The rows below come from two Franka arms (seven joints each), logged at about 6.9 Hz.
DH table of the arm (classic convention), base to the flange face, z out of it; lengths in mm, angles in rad. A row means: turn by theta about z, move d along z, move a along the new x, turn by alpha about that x. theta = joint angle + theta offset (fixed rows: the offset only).
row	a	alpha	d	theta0
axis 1	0	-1.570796	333	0
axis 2	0	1.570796	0	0
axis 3	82.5	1.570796	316	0
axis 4	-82.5	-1.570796	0	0
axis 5	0	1.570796	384	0
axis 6	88	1.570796	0	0
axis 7	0	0	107	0
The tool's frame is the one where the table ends.
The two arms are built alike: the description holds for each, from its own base.
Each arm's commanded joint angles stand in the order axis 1, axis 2, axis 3, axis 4, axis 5, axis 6, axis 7.
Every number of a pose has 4 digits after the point.
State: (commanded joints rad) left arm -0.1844 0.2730 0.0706 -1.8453 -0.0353 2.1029 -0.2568; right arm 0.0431 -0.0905 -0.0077 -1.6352 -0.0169 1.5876 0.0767
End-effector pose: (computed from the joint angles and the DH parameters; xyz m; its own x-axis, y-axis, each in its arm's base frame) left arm 0.6173 -0.0747 0.3776 0.9873 0.1579 -0.0170 0.1581 -0.9874 0.0070; right arm 0.5276 0.0167 0.6445 0.9982 -0.0410 0.0440 -0.0416 -0.9991 0.0129
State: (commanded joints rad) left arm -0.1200 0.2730 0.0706 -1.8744 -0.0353 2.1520 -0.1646; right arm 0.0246 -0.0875 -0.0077 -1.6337 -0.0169 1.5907 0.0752
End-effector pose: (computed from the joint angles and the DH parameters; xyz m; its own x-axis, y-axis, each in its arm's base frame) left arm 0.6191 -0.0344 0.3687 0.9913 0.1315 0.0035 0.1314 -0.9913 0.0113; right arm 0.5291 0.0070 0.6440 0.9973 -0.0579 0.0456 -0.0586 -0.9982 0.0128
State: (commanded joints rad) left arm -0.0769 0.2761 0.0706 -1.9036 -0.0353 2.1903 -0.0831; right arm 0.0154 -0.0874 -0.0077 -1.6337 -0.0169 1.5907 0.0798
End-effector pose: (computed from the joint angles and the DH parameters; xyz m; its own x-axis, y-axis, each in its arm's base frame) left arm 0.6168 -0.0073 0.3569 0.9955 0.0943 0.0105 0.0942 -0.9955 0.0106; right arm 0.5291 0.0021 0.6439 0.9964 -0.0717 0.0455 -0.0723 -0.9973 0.0126
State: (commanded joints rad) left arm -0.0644 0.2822 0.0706 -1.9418 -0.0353 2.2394 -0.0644; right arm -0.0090 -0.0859 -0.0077 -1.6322 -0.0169 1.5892 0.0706
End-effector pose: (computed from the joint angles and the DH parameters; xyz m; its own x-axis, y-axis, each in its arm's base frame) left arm 0.6120 0.0009 0.3404 0.9959 0.0893 0.0156 0.0891 -0.9960 0.0094; right arm 0.5294 -0.0108 0.6437 0.9953 -0.0869 0.0439 -0.0875 -0.9961 0.0132
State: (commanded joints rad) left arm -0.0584 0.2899 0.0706 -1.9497 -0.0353 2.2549 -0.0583; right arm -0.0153 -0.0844 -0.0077 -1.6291 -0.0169 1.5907 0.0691
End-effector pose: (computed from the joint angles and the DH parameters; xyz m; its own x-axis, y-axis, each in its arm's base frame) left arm 0.6114 0.0047 0.3336 0.9959 0.0894 0.0157 0.0893 -0.9960 0.0085; right arm 0.5299 -0.0142 0.6445 0.9947 -0.0916 0.0470 -0.0923 -0.9956 0.0130
